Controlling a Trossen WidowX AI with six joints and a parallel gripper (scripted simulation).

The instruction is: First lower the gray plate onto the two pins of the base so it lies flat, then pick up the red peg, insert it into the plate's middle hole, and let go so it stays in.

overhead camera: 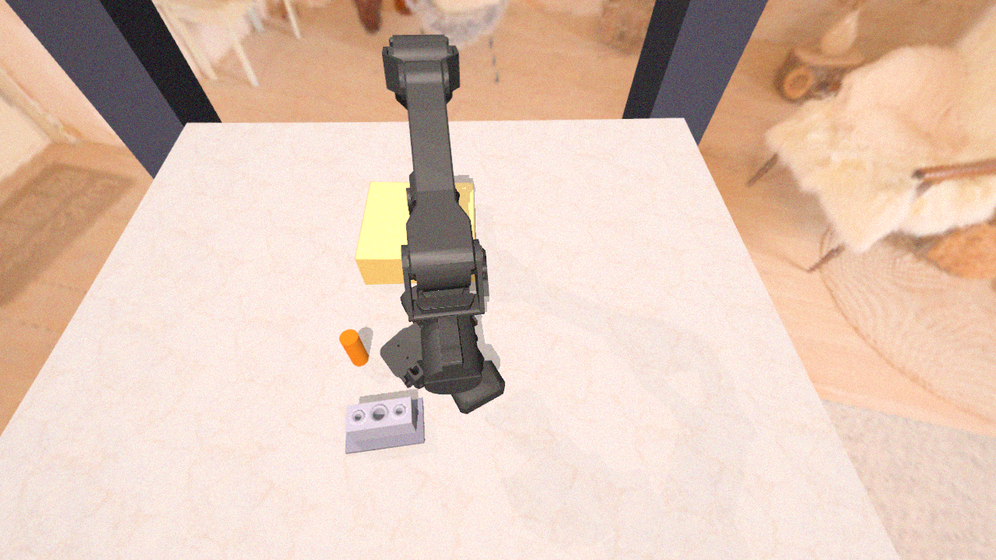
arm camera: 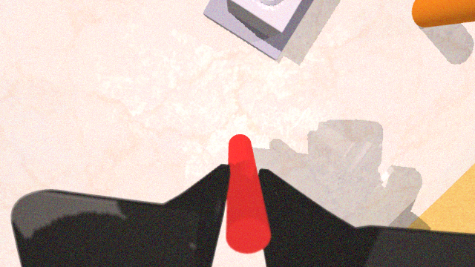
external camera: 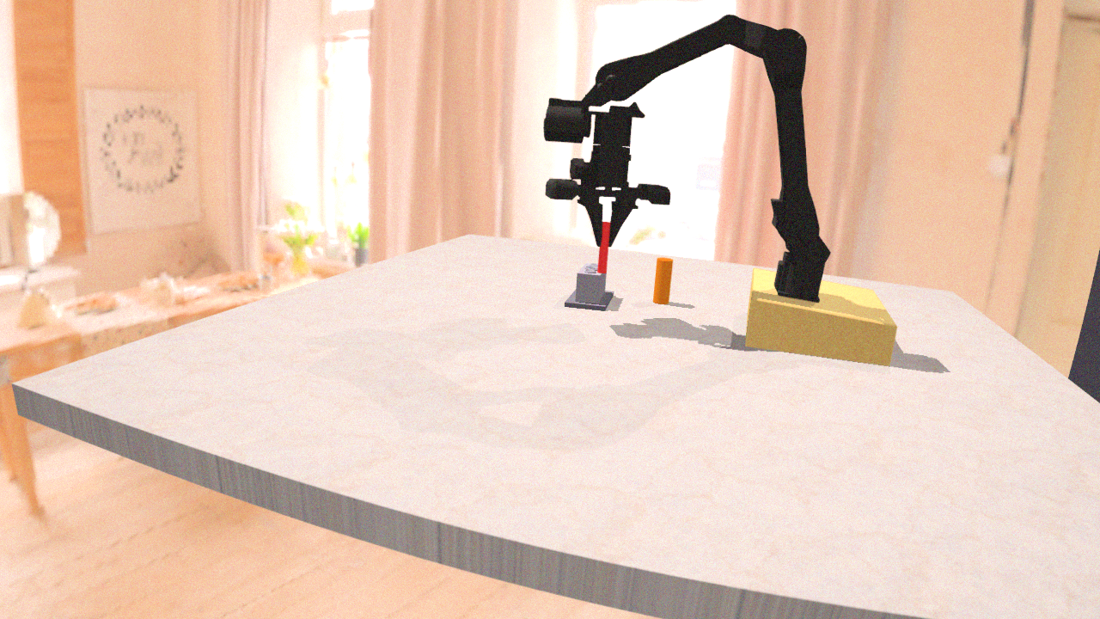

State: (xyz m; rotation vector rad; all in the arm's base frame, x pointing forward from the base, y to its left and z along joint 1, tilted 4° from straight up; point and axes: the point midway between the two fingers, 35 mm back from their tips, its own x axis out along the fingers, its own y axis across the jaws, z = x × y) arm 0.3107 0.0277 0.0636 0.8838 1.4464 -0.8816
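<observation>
The gray plate is 40 mm ahead of my gripper tip, 120 mm to the right of it and 70 mm below it. Round my gripper tip: orange cylinder (80 mm behind, 170 mm to the right, 80 mm below); base (40 mm ahead, 120 mm to the right, 110 mm below); red peg (right at my gripper tip).
</observation>
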